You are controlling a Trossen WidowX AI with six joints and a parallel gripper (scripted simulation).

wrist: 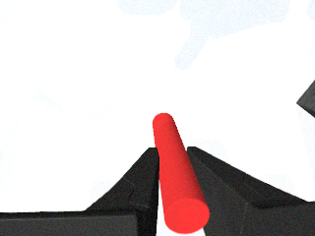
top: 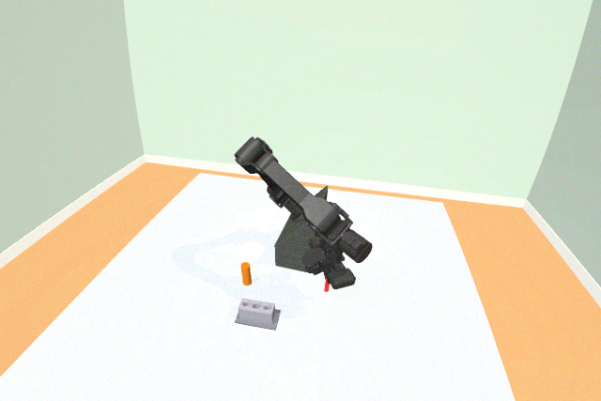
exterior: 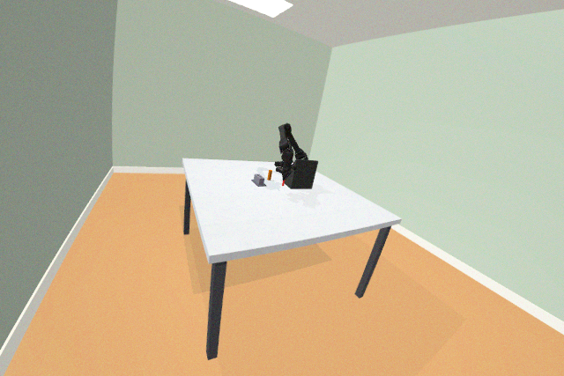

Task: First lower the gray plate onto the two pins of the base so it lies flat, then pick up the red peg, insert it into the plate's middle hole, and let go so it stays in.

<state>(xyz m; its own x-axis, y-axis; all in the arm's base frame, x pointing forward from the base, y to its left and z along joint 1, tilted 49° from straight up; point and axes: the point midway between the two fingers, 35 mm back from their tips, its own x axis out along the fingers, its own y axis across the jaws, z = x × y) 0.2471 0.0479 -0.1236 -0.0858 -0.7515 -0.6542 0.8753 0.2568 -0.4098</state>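
My gripper tip is 18 cm to the left of the gray plate, 10 cm short of it and 5 cm above it. From my gripper tip the other things lie so: orange cylinder (26 cm to the right, 6 cm below, 2 cm behind); red peg (right at my gripper tip); gray base (18 cm to the right, 10 cm ahead, 9 cm below).
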